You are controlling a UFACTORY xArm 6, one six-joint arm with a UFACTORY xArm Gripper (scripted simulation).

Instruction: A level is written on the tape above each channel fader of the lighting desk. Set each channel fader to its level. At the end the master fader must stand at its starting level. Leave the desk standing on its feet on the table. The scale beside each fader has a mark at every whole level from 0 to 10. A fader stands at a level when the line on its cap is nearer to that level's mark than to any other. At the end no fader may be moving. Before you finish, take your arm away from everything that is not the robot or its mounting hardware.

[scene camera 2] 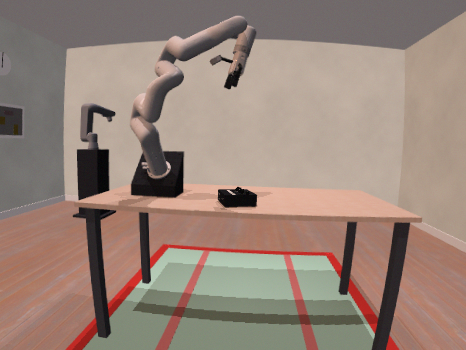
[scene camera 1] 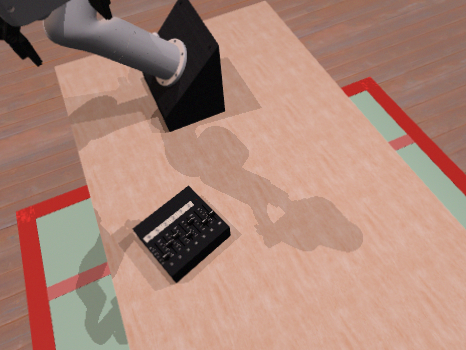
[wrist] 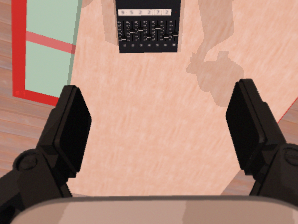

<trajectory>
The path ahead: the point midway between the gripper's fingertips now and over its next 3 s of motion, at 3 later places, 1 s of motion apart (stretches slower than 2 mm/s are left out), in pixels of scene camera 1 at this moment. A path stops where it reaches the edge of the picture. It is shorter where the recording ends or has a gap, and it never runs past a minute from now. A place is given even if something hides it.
The gripper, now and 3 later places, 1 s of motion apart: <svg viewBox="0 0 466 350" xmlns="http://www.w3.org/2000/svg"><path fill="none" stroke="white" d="M68 33L107 124L157 197L169 198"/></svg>
</trajectory>
